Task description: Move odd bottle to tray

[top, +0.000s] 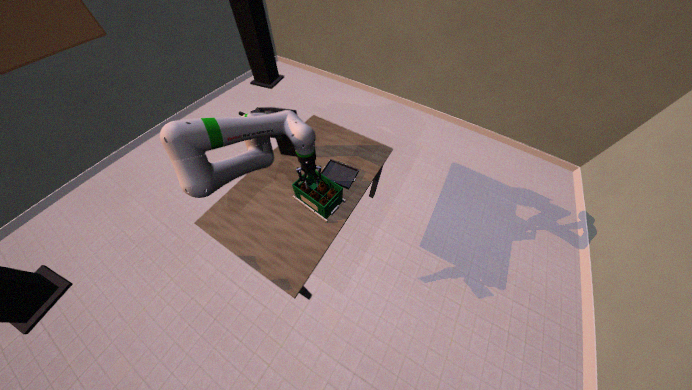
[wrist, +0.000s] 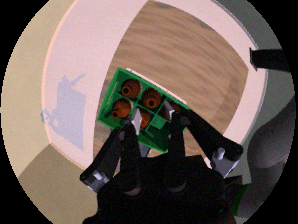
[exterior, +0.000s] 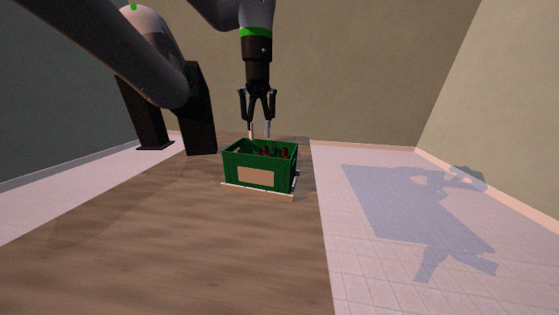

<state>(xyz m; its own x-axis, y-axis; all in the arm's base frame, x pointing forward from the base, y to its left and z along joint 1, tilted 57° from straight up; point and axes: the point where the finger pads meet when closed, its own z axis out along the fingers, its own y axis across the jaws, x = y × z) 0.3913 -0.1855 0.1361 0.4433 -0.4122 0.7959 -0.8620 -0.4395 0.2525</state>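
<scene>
Right now my hand is 17 cm above the brown bottle. Also, from my hand: dark tray 31 cm to the left, 24 cm below, 6 cm ahead; then green crate 17 cm below, 4 cm to the left, 1 cm ahead.
</scene>
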